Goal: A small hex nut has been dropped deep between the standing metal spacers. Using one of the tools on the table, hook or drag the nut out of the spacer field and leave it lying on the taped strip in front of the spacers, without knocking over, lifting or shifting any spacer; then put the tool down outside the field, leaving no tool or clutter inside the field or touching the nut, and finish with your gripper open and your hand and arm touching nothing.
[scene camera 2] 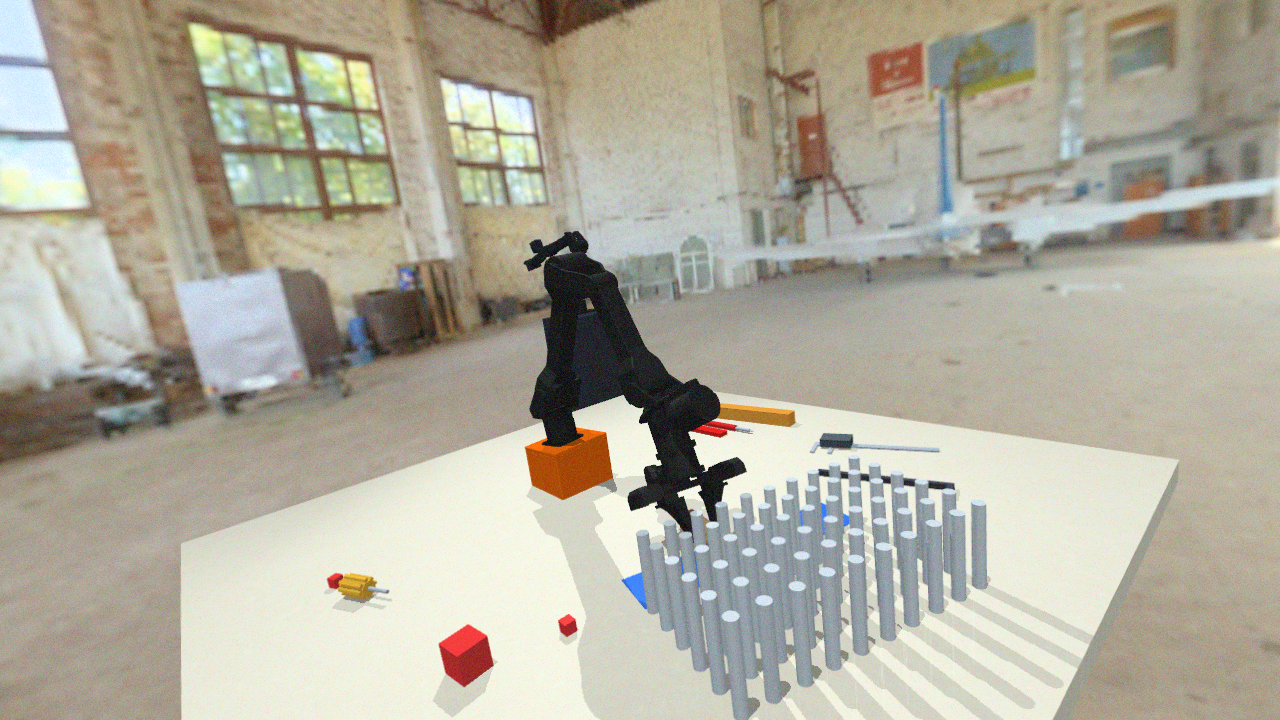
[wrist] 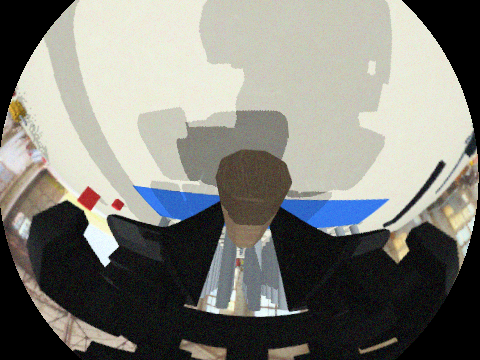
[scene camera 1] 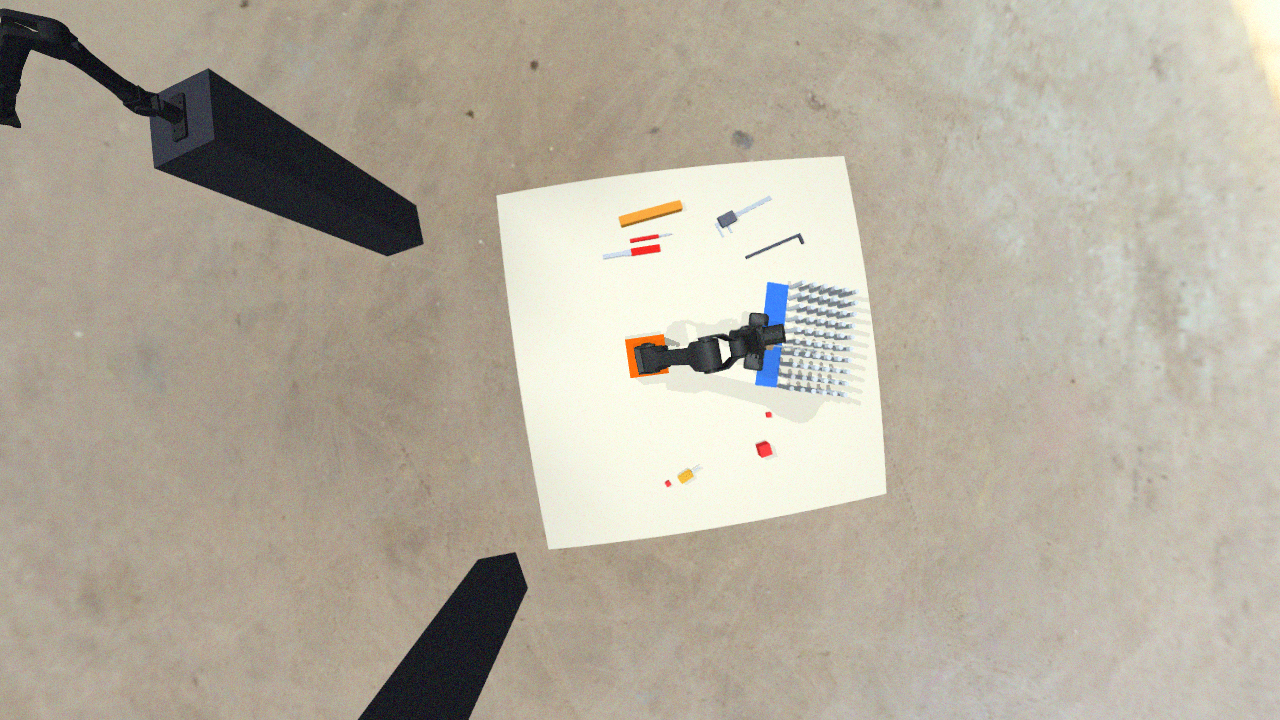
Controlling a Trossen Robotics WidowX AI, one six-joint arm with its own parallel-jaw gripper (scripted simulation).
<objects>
An orange bar shows in scene camera 2 and in scene camera 1; in the wrist view it is out of frame. The same spot on the orange bar: point(scene camera 1: 644, 215) is point(scene camera 2: 740, 408).
</objects>
